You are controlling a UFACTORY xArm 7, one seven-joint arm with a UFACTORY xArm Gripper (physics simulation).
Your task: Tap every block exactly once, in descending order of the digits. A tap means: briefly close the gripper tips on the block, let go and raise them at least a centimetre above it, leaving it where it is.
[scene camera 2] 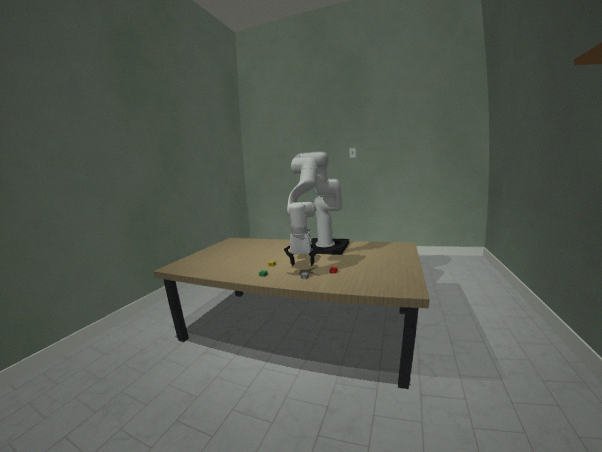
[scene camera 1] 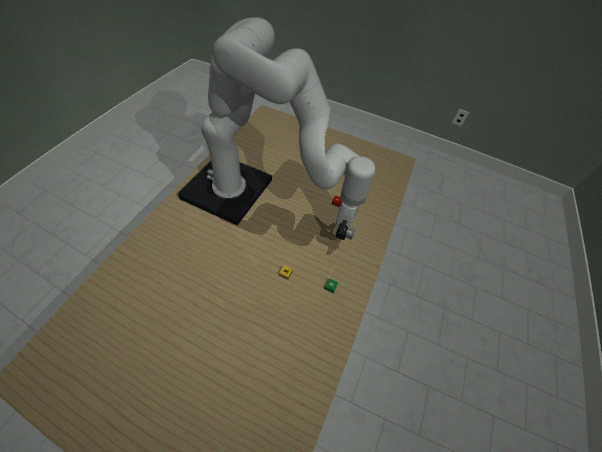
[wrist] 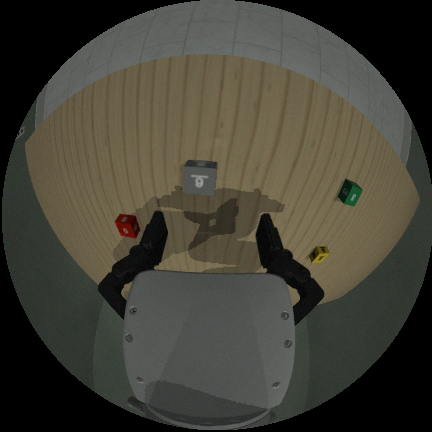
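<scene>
A grey block [scene camera 1: 350,233] [scene camera 2: 305,275] [wrist: 200,179] lies on the table; its digit has a bar above it in the wrist view and reads 6 if that bar is an underline. A red block [scene camera 1: 337,201] [scene camera 2: 333,270] [wrist: 127,226] shows 0. A green block [scene camera 1: 331,285] [scene camera 2: 263,273] [wrist: 350,193] shows 3. A yellow block [scene camera 1: 285,272] [scene camera 2: 271,263] [wrist: 319,254] seems to show 1, small and unclear. My gripper [scene camera 1: 342,231] [scene camera 2: 302,264] [wrist: 211,222] is open and empty, above the table. The grey block lies beyond the fingertips in the wrist view, not between them.
The wooden table [scene camera 1: 200,325] [scene camera 2: 225,252] [wrist: 215,110] bears the blocks and the arm's black base plate [scene camera 1: 234,211]. The table's long edge runs past the grey and green blocks, with tiled floor [scene camera 1: 465,300] beyond it. The arm's shadow falls near the gripper.
</scene>
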